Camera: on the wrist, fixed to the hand. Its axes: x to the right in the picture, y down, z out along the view.
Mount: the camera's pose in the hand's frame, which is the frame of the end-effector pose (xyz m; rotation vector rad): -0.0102 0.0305 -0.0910 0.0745 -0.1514 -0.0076
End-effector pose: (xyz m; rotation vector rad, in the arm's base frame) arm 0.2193 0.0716 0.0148 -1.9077 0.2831 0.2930
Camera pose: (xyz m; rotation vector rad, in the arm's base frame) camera 0.2056 -0.0236 0.0224 -1.8022 0.1829 0.4141
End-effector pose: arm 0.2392 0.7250 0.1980 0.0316 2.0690 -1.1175
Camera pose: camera 0.2014 0.8127 0.2121 -0.0237 1.8948 -1.1651
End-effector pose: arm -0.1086 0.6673 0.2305 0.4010 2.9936 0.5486
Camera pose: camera -0.1020 0.6613 0.3266 0.4162 2.8748 0.3881
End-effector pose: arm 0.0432 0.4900 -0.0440 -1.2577 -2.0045 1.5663
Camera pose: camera 0.1254 0.5400 -0.0359 -1.1332 -2.0162 1.7633
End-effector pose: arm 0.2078 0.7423 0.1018 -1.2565 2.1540 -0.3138
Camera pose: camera 0.1339 0.7577 0.1620 -1.2074 1.9921 -0.2898
